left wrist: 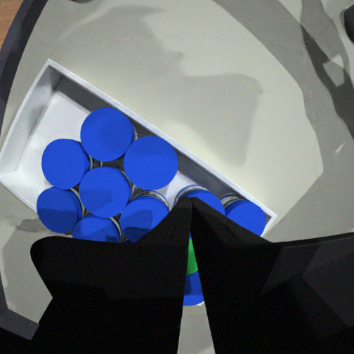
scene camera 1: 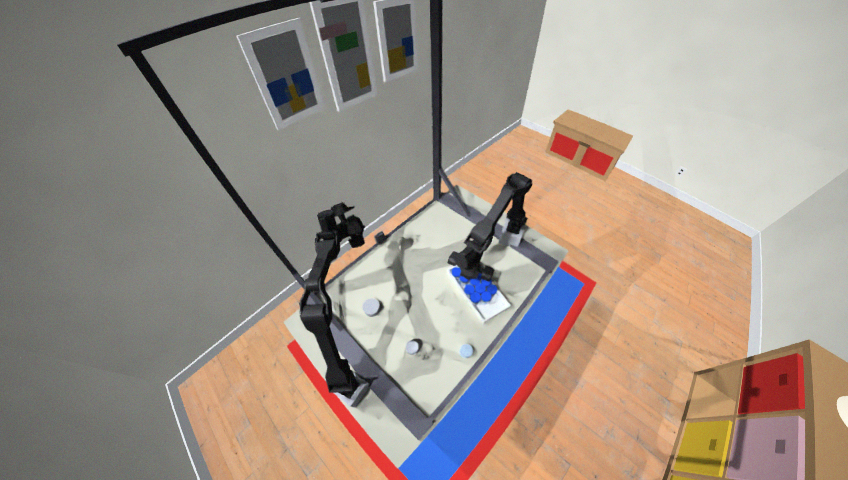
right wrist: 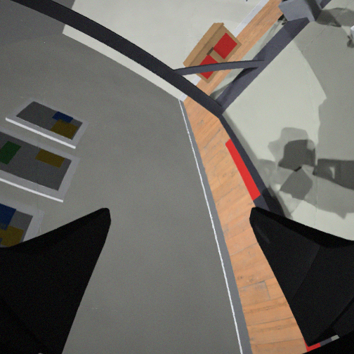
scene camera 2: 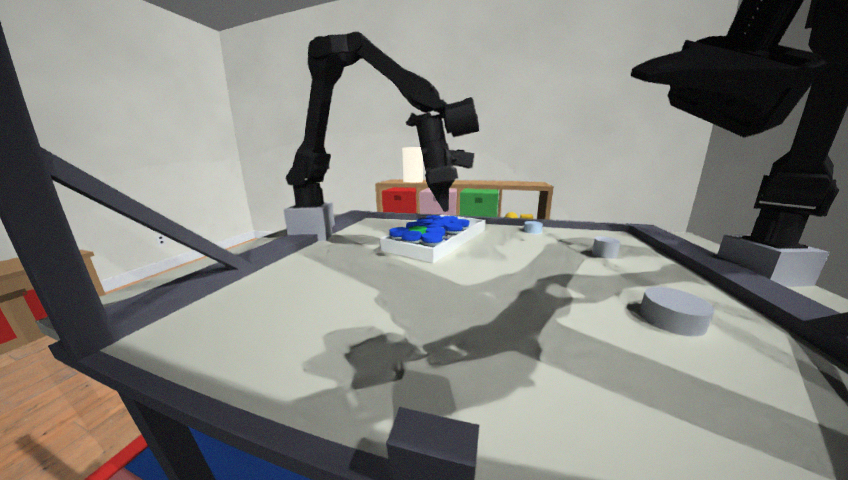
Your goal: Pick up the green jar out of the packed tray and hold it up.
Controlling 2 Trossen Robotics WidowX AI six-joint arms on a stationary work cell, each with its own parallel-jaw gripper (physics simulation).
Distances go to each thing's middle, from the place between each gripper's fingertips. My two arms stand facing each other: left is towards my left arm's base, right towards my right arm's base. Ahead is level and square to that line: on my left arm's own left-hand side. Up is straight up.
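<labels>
Looking at the wide grey cylinder (scene camera 2: 679, 312), I find my right gripper 270 mm above it, 230 mm short of it and 180 mm to the left of it. The white tray (left wrist: 69, 104) is 300 mm below my right hand, 500 mm ahead of it and 210 mm to the left of it.
My left hand is 10 cm above the white tray, 5 cm short of it and 3 cm to the right of it. The wide grey cylinder, counted from that same left hand, is 7 cm below it, 22 cm behind it and 36 cm to the right of it.
</labels>
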